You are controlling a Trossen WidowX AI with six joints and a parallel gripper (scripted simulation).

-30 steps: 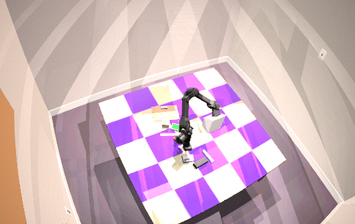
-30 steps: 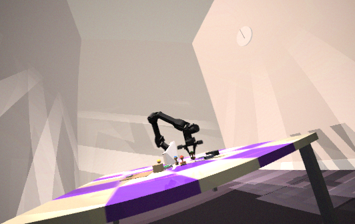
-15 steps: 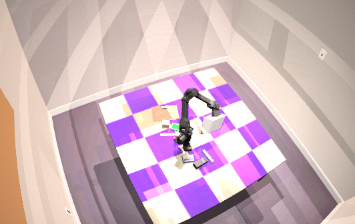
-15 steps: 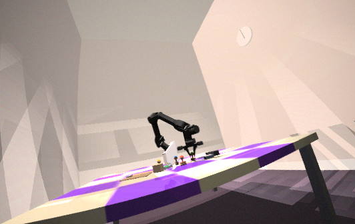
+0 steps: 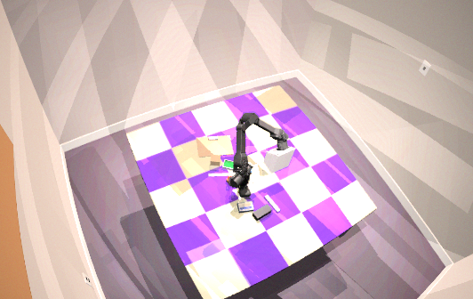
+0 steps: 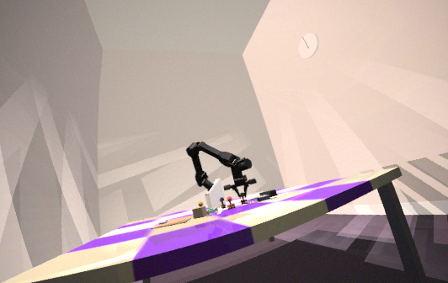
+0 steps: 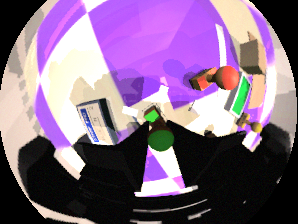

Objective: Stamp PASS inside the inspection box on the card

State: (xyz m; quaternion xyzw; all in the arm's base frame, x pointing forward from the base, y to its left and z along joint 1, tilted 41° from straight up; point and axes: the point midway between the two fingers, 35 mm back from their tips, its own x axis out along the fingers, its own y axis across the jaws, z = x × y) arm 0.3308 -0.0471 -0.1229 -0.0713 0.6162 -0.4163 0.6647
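Right now the white card is 3 cm below my gripper tip, 2 cm behind it and 1 cm to the left of it. From my gripper tip the other things lie so: grey bar 18 cm to the left, 11 cm behind, 2 cm below; green ink pad 19 cm to the right, 6 cm behind, 2 cm below; black box 19 cm to the left, 1 cm below, 1 cm behind.
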